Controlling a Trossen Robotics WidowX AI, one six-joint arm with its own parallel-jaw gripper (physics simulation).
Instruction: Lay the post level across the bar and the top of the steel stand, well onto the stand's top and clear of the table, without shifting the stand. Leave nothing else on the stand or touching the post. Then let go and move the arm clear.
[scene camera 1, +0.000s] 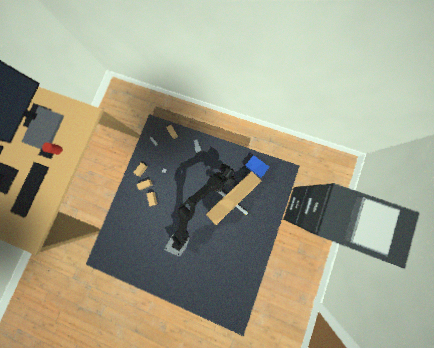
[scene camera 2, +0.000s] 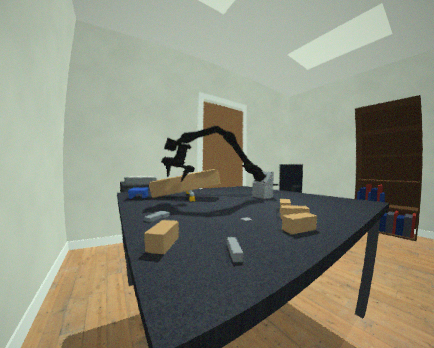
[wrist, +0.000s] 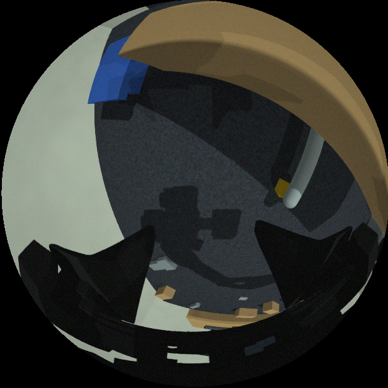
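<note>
The long wooden post (scene camera 1: 234, 198) (scene camera 2: 185, 183) (wrist: 280, 75) crosses above the grey bar (scene camera 1: 241, 208) (wrist: 306, 162). It is tilted, its end near the blue piece lower and its end toward the arm's base higher. Contact with the bar is hidden. A low blue piece (scene camera 1: 257, 166) (scene camera 2: 138, 193) (wrist: 112, 75), probably the stand, is at the post's lower end; whether they touch is unclear. My gripper (scene camera 1: 227, 172) (scene camera 2: 176, 177) (wrist: 206, 229) is open and empty, raised above the table beside the post's long side, with the post outside its fingers.
Wooden blocks (scene camera 1: 172, 131) (scene camera 2: 161, 237) (scene camera 1: 140, 168) (scene camera 1: 144, 184) (scene camera 1: 152, 198) and grey pieces (scene camera 1: 197, 145) (scene camera 2: 234, 250) (scene camera 1: 164, 171) lie apart on the dark table (scene camera 1: 215, 290). A yellow piece (scene camera 2: 191, 196) (wrist: 282, 188) is beside the bar. The arm's base (scene camera 1: 176, 246) (scene camera 2: 263, 189) is on the table.
</note>
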